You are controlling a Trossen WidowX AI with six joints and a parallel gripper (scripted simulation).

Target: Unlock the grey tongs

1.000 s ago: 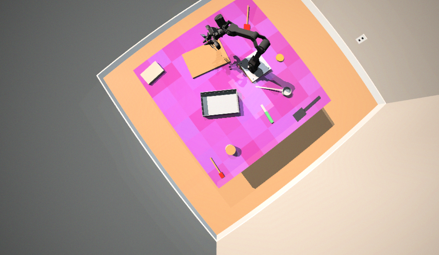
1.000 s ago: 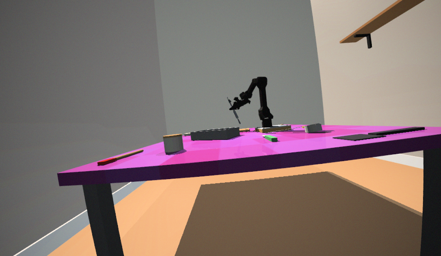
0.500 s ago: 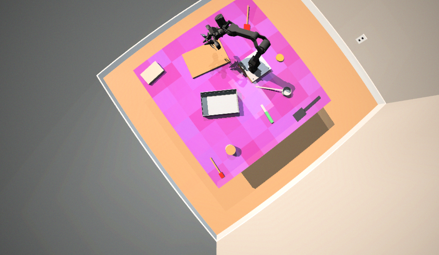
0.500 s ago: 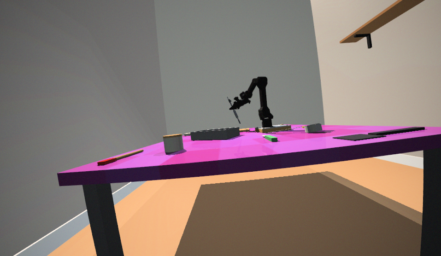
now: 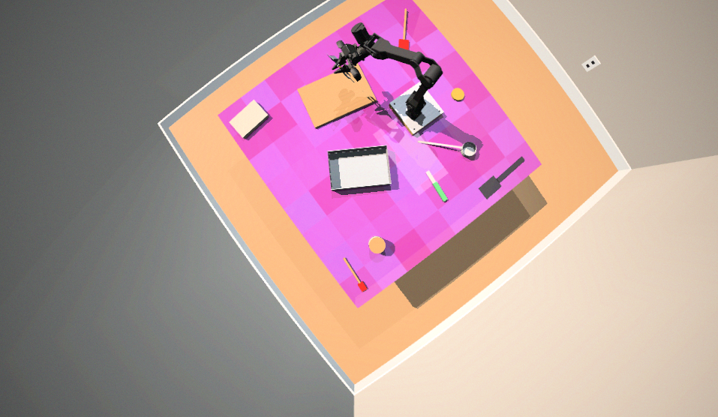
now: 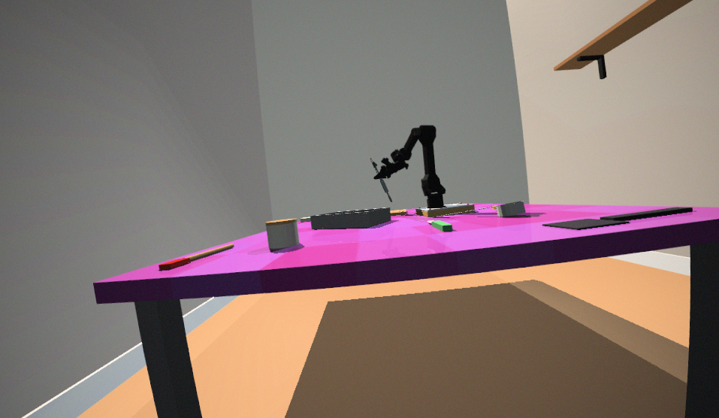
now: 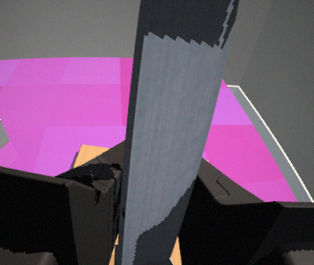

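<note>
My gripper tip is 23 cm above the wooden board. Also, from my gripper tip: beige block (43 cm ahead, 24 cm to the right, 22 cm below); green-ended tool (71 cm to the left, 23 cm below, 3 cm behind); roasting tin (37 cm to the left, 21 cm below, 20 cm ahead).
</note>
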